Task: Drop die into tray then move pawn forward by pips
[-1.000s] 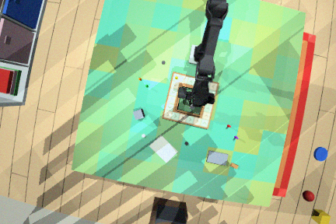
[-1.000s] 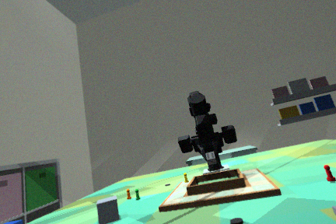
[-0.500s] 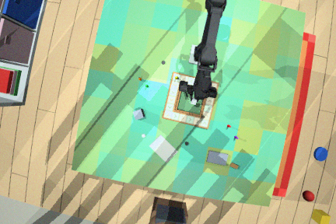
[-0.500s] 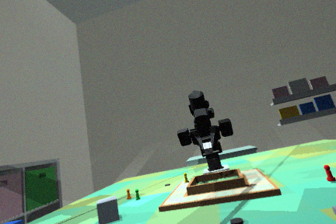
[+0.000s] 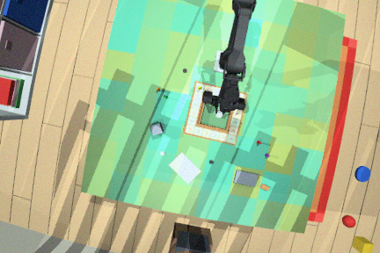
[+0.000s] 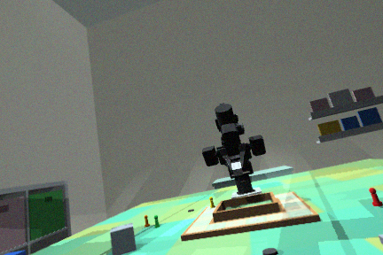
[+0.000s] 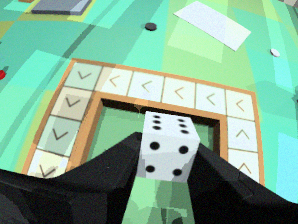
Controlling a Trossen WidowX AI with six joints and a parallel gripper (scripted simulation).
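Right now my gripper tip is right at the die. The rest, counted from my gripper tip: yellow pawn 13 cm behind, 9 cm to the right, 9 cm below; then green pawn 26 cm to the right, 10 cm below, 8 cm behind; then wooden-rimmed tray 11 cm below.
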